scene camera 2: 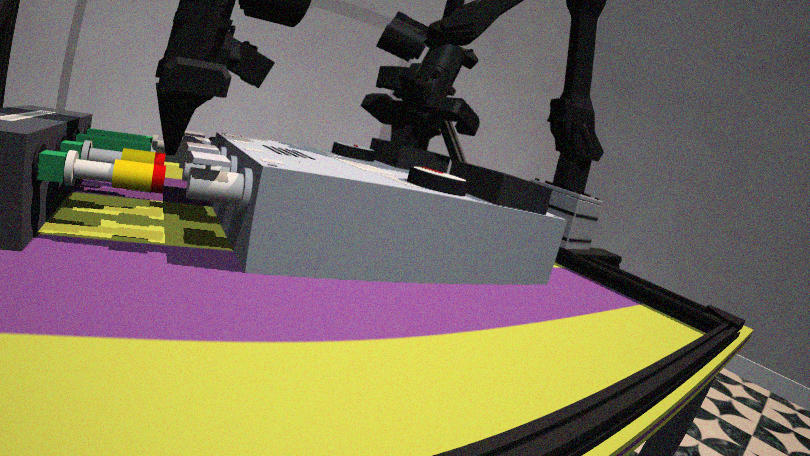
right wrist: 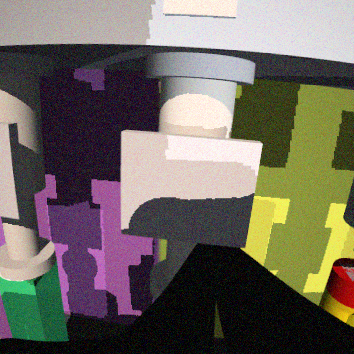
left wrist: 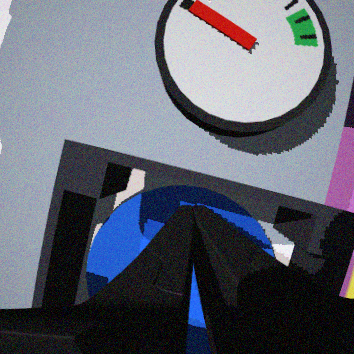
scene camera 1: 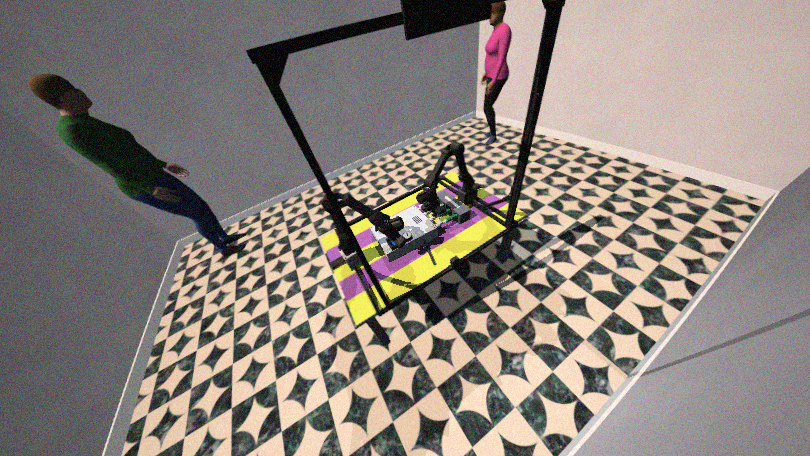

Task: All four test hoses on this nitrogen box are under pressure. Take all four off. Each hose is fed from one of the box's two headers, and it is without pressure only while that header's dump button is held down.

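Where they show: left gripper, fingertip midpoint: (left wrist: 190,216) (scene camera 1: 398,240); right gripper, fingertip midpoint: (scene camera 2: 170,154) (right wrist: 211,246) (scene camera 1: 435,215); left arm's base, origin of the base link: (scene camera 2: 568,190) (scene camera 1: 349,250); right arm's base, origin of the base link: (scene camera 1: 467,189).
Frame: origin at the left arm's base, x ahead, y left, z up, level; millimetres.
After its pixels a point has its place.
The grey nitrogen box (scene camera 1: 421,226) @[x 443, y -139, z -31 mm] (scene camera 2: 394,226) @[x 428, y 78, z -63 mm] lies on the yellow and purple table (scene camera 1: 471,237) @[x 639, y -373, z -112 mm]. My left gripper (scene camera 1: 397,232) @[x 269, y -133, z -29 mm] (left wrist: 190,216) @[x 269, y -133, z -29 mm] is shut and empty; its tips rest on the round blue dump button (left wrist: 116,239) @[x 257, y -107, z -30 mm]. A round gauge (left wrist: 242,67) @[x 319, y -144, z -17 mm] (scene camera 2: 437,178) @[x 378, y 63, z -20 mm] beside it has a red needle away from its green mark. My right gripper (scene camera 1: 430,202) @[x 584, y -113, z -54 mm] (right wrist: 211,246) @[x 584, y -113, z -54 mm] is shut and empty, its tips just below a white tag (right wrist: 189,172) @[x 550, y -117, z -34 mm] on the middle port's coupling (right wrist: 198,105) @[x 533, y -114, z -45 mm]. A green hose (right wrist: 31,309) @[x 613, y -192, z -47 mm] hangs at the left, and a red-and-yellow hose (right wrist: 342,288) @[x 603, y -64, z -50 mm] at the right.
A black gantry frame (scene camera 1: 534,113) @[x 842, y -487, z 559 mm] stands over the table. A grey block (scene camera 1: 459,208) @[x 723, y -196, z -31 mm] sits behind the box.
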